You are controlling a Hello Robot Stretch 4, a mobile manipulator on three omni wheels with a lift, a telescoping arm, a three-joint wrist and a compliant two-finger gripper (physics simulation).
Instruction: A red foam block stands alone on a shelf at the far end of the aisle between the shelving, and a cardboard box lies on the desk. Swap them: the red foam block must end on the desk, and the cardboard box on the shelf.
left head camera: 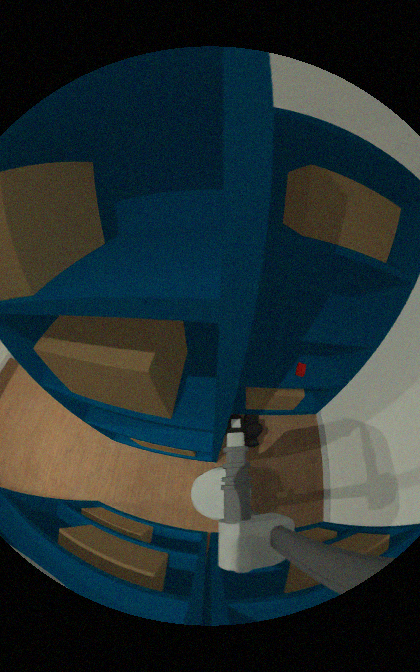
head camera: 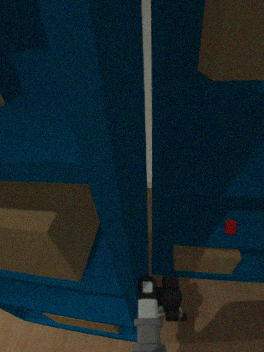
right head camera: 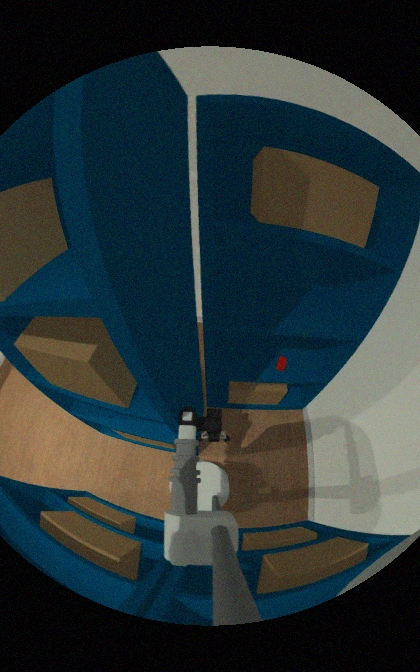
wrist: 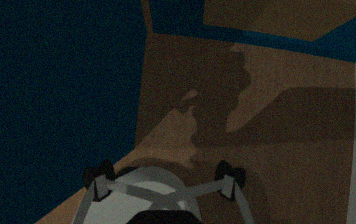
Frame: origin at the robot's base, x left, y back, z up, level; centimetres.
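Seen in the pictures: gripper, fingertip midpoint: [wrist: 165,174].
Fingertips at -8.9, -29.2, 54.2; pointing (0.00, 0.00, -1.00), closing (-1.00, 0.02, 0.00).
A point is followed by its place in that frame, as x, y, z.
The red foam block [head camera: 230,227] {-55.6, -76.4, 55.1} [left head camera: 300,369] [right head camera: 281,363] stands on a blue shelf [head camera: 252,241] {-67.8, -68.4, 50.6} [left head camera: 330,364] in the right part of the head camera view, above a low cardboard box. It does not show in the wrist view. My gripper [head camera: 172,315] [right head camera: 215,437] [wrist: 165,174] {-8.9, -29.2, 54.2} is open, with its fingers apart and no object between them. It hangs over the floor, nearer than the block and to its left in the head camera view. The desk and the cardboard box lying on it do not show in these views.
Cardboard boxes [head camera: 45,235] {21.1, -29.7, 121.9} [head camera: 207,260] {-44.6, -68.9, 25.9} [left head camera: 340,215] [right head camera: 315,195] stand in the blue shelving. A shelving side panel [wrist: 65,90] {1.7, -38.5, 56.1} rises left of my gripper. The pale end wall [left head camera: 365,460] [right head camera: 350,460] stands to the right. Wooden floor [wrist: 300,170] {-63.8, -15.2, -2.7} lies below, and more shelving is behind the arm.
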